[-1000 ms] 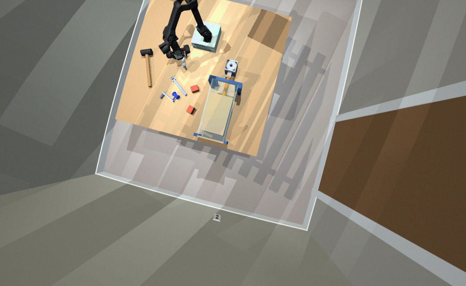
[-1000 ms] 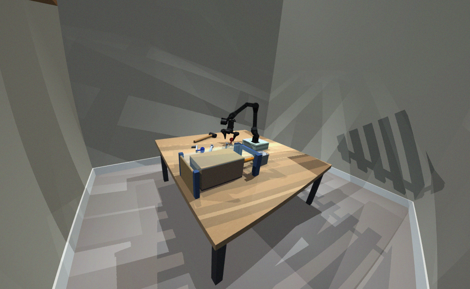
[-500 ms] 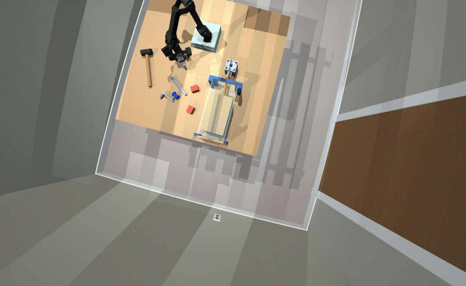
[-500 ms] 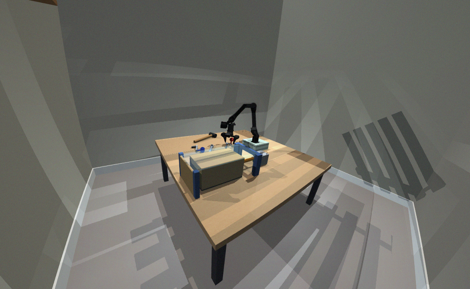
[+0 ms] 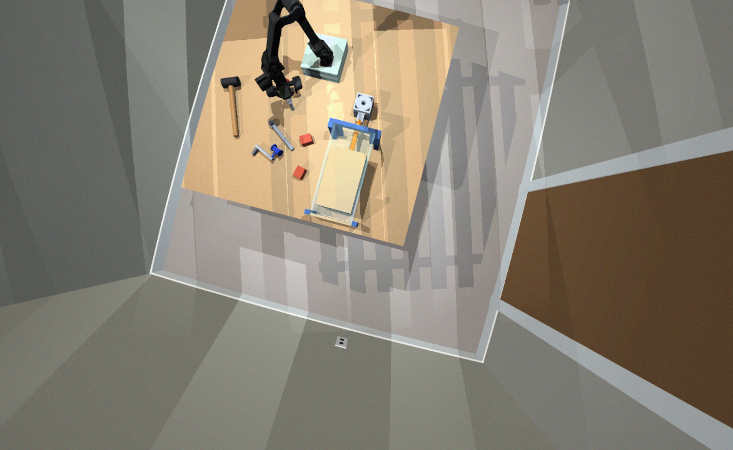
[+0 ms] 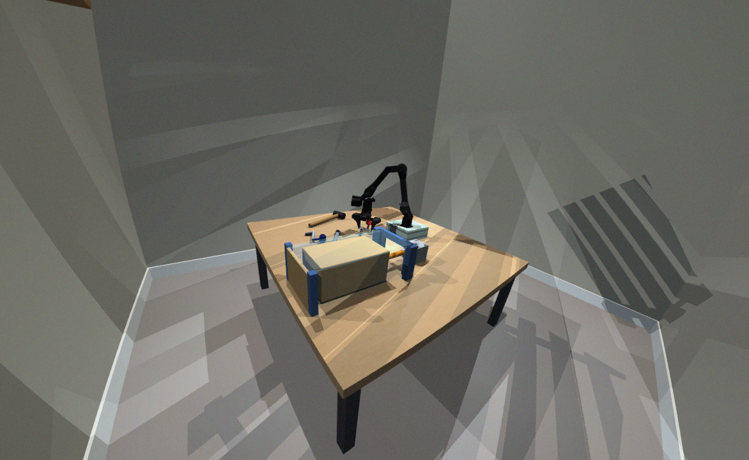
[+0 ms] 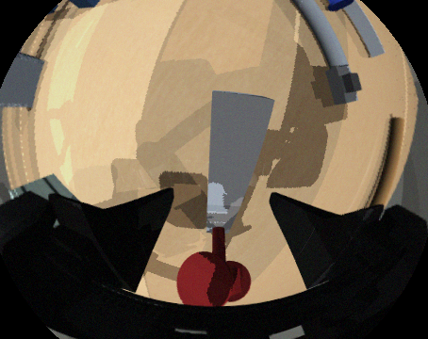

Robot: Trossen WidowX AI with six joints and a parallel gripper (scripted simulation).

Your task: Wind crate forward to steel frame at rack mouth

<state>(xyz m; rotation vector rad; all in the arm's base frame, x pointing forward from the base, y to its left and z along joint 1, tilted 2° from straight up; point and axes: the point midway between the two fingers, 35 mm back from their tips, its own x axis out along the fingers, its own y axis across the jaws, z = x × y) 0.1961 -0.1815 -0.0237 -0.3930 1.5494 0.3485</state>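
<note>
My gripper tip is 5 cm past the red knob, 3 cm below it and 2 cm to the left of it. Also, from my gripper tip: orange strap: 42 cm to the left, 6 cm ahead, 5 cm above; winch handle: 2 cm above, 1 cm behind; grey winch: 42 cm to the left, 2 cm behind, 2 cm above.
</note>
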